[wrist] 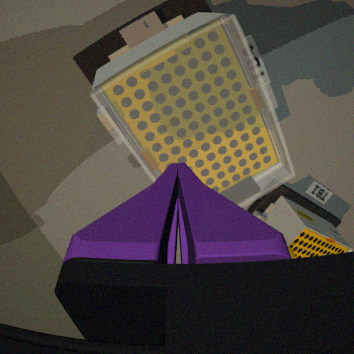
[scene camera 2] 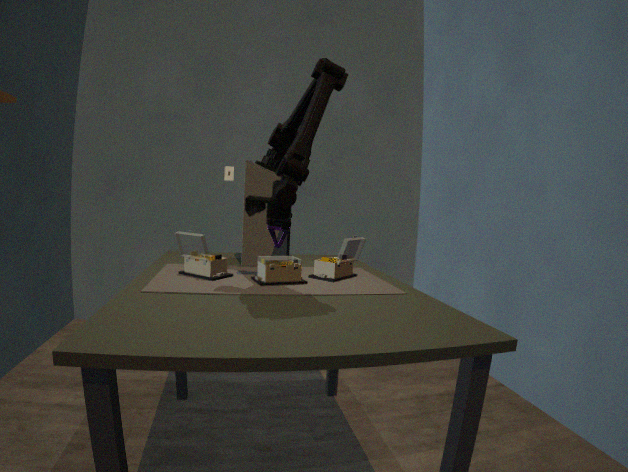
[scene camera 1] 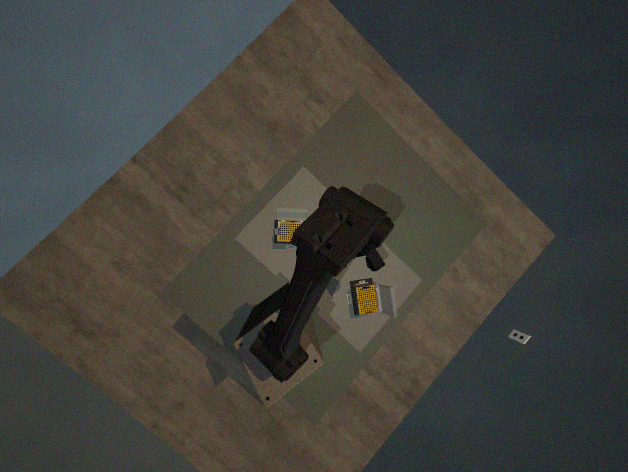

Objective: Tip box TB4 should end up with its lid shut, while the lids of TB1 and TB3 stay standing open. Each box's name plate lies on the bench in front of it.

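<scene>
The middle box, taken for TB4, has its clear lid folded over the yellow insert, flat or nearly flat; whether it is fully seated I cannot tell. Its name plate is not readable. My gripper is shut and empty, its tips close above this lid; contact is unclear. TB1 stands beside it, lid open. The other box, taken for TB3, has its lid standing open. The arm hides the middle box in scene camera 1.
The boxes stand on a light mat on the green bench. The arm's mounting plate is at the bench's base end. TB1's name plate lies near the middle box. The arm reaches over the mat between the outer boxes.
</scene>
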